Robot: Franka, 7 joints.
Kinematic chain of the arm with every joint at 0, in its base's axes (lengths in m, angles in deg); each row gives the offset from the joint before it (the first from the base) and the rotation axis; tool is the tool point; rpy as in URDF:
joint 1: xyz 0 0 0.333 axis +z
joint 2: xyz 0 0 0 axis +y
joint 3: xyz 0 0 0.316 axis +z
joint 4: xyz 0.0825 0 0 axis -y
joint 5: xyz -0.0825 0 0.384 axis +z
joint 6: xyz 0 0 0 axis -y
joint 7: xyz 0.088 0 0 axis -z
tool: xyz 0 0 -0.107 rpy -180 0 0
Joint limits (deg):
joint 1: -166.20..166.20
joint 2: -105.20..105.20
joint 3: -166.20..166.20
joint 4: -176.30..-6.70
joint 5: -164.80..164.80
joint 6: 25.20..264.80
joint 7: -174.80..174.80
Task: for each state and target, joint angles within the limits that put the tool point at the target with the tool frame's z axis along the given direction. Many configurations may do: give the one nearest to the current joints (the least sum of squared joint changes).
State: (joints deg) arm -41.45 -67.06 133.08 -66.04 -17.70 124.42 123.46
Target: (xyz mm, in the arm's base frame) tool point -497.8 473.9 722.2 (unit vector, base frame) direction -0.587 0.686 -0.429
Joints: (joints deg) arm -23.62 -17.50 155.03 -74.78 3.44 155.25 123.46
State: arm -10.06 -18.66 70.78 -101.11 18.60 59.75 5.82
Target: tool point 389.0 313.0 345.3 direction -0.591 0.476 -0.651
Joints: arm -21.82 5.61 54.59 -127.09 43.79 105.88 5.82
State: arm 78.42 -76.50 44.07 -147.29 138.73 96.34 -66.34
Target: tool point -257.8 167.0 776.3 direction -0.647 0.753 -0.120
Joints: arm 48.52 -87.22 27.34 -129.22 96.93 111.18 -66.34
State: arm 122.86 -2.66 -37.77 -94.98 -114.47 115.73 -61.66
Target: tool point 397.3 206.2 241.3 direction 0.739 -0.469 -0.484
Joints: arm 90.28 8.35 -59.68 -144.61 -93.03 134.30 -61.66
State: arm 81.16 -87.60 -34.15 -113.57 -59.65 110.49 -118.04
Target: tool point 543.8 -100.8 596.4 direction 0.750 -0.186 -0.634
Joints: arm 89.22 -67.26 -62.67 -114.33 -94.72 111.74 -118.04
